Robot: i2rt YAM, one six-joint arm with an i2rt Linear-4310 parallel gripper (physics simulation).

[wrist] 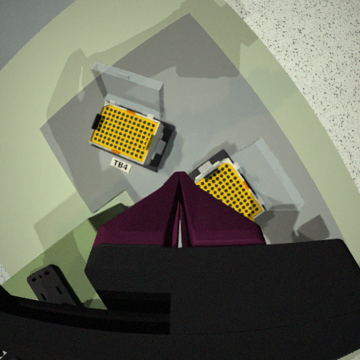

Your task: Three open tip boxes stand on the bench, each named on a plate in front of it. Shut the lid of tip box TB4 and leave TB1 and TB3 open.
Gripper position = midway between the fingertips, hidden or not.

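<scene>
A clear lid (256,162) and a grey mat (212,107) can be seen in the scene, as can a clear lid (125,88), and with them the gripper (179,180).
</scene>
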